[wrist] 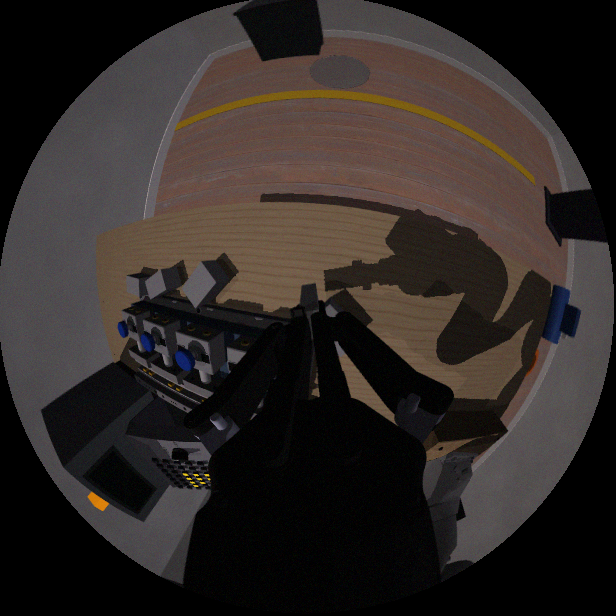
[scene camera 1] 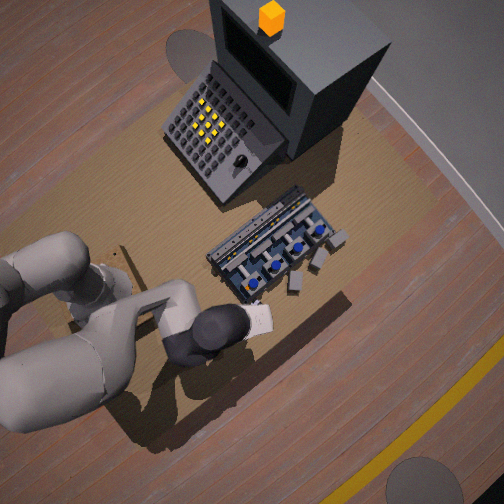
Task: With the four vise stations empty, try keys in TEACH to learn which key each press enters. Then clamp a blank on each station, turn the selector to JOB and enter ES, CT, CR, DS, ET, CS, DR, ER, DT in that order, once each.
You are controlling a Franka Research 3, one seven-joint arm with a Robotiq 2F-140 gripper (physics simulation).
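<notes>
The vise fixture (scene camera 1: pixel 235 247) (wrist: pixel 172 307) sits on the tan mat (scene camera 1: pixel 125 200), with four stations marked by blue knobs (scene camera 1: pixel 275 265) (wrist: pixel 185 360). No blank shows in the stations. Three grey blanks (scene camera 1: pixel 318 258) (wrist: pixel 206 278) lie on the mat beside the fixture. A fourth dark grey block (wrist: pixel 347 304) lies in shadow just right of my fingertips. My gripper (wrist: pixel 313 313) is shut and empty, low over the mat at the fixture's near end; in the scene view the wrist (scene camera 1: pixel 220 327) hides it. The keypad (scene camera 1: pixel 210 132) (wrist: pixel 189 474) has some yellow-lit keys, and a black selector knob (scene camera 1: pixel 240 161) beside them.
The dark console (scene camera 1: pixel 310 55) with an orange cube (scene camera 1: pixel 271 17) (wrist: pixel 97 499) on top stands behind the keypad. A yellow line (scene camera 1: pixel 425 425) (wrist: pixel 344 94) crosses the wooden floor. Grey discs (scene camera 1: pixel 424 480) (scene camera 1: pixel 187 50) lie on the floor. My arm's shadow falls across the mat.
</notes>
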